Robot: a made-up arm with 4 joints.
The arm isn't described. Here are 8 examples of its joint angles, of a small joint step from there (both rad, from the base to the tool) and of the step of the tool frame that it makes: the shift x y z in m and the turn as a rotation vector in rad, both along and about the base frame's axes.
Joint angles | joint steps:
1: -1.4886 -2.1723 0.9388 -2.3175 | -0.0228 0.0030 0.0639 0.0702
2: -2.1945 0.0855 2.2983 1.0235 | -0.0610 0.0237 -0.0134 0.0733
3: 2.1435 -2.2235 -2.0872 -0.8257 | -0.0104 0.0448 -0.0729 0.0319
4: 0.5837 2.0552 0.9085 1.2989 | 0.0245 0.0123 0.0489 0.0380
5: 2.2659 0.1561 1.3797 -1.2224 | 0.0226 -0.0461 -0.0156 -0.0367
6: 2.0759 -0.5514 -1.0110 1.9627 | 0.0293 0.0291 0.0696 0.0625
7: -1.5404 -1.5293 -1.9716 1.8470 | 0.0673 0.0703 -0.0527 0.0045
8: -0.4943 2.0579 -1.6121 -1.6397 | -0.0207 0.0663 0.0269 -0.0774
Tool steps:
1: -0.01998 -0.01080 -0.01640 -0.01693 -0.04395 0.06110
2: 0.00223 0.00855 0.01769 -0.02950 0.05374 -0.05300
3: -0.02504 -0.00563 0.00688 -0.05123 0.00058 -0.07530
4: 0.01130 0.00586 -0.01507 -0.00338 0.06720 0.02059
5: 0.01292 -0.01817 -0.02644 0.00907 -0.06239 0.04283
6: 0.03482 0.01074 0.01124 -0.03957 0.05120 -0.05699
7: 0.02764 0.03912 0.03334 0.05715 -0.06491 0.06721
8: 0.01484 -0.02432 -0.00091 0.08978 0.02102 -0.07447
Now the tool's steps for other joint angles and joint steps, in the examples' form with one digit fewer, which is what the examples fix.
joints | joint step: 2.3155 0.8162 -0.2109 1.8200 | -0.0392 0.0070 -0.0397 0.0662
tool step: 0.0094 0.0025 -0.0275 -0.0334 0.0659 -0.0010
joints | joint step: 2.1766 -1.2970 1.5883 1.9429 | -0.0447 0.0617 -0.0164 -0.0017
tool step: -0.0351 0.0096 0.0472 -0.0475 0.0426 -0.0414
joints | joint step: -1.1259 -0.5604 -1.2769 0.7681 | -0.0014 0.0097 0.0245 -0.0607
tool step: -0.0087 0.0148 -0.0127 -0.0598 -0.0189 0.0083
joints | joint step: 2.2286 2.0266 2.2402 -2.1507 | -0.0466 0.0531 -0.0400 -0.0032
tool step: 0.0263 -0.0060 -0.0128 -0.0031 0.0660 -0.0629
